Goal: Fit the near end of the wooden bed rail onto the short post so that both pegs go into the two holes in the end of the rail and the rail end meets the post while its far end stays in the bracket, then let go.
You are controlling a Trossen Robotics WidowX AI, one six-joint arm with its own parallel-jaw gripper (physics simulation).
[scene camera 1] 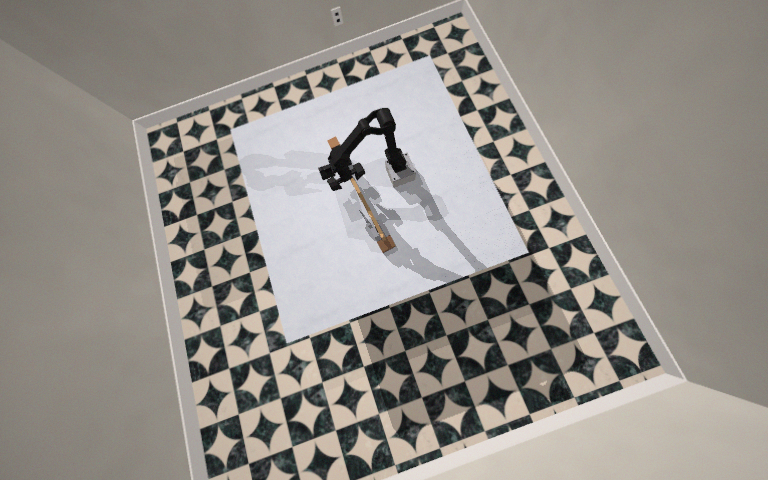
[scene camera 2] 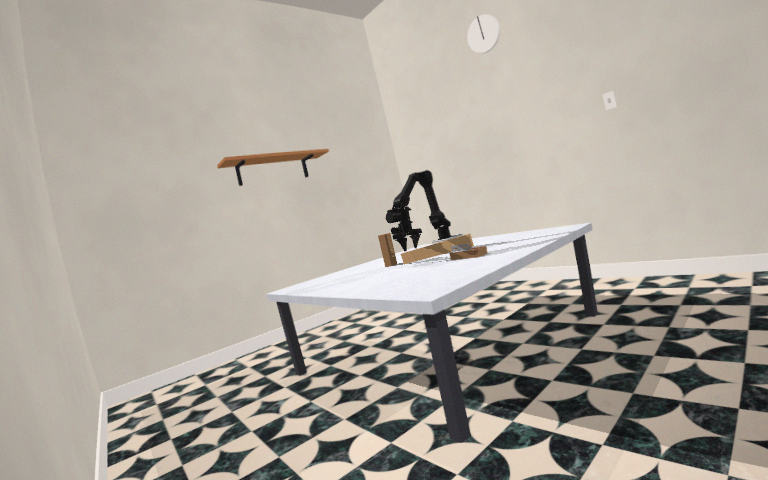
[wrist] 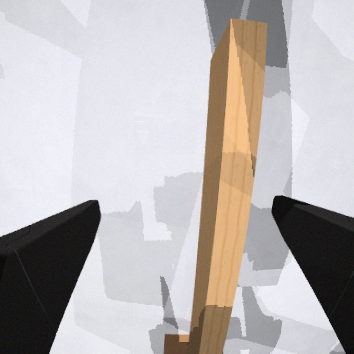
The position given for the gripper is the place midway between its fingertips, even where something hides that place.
Observation:
The gripper [wrist: 187,206] is open and holds nothing. Also in view: a wooden bed rail [scene camera 2: 444,247].
The wooden bed rail also shows in the wrist view [wrist: 236,75].

